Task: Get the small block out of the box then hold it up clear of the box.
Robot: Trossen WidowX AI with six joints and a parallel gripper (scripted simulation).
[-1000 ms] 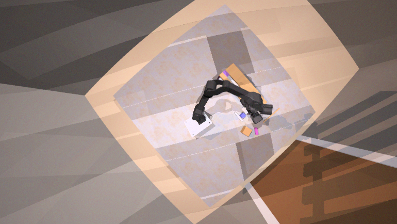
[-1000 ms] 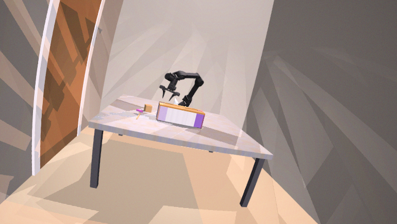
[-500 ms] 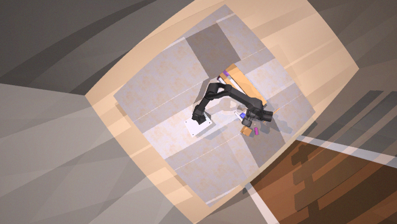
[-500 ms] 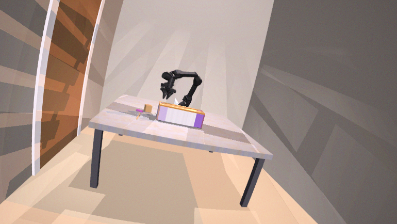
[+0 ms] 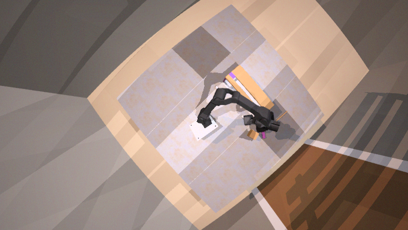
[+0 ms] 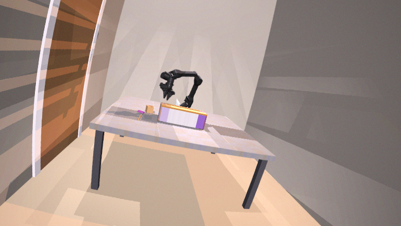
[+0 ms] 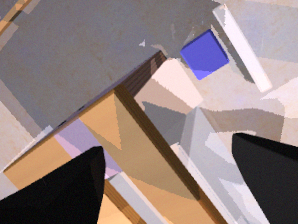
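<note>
Right now my gripper tip is 140 mm above the blue block, 20 mm past it and 10 mm to the left of it. Also, from my gripper tip: pink piece 190 mm to the right, 150 mm below, 10 mm ahead; then tan cube 130 mm to the right, 130 mm below, 70 mm behind.
</note>
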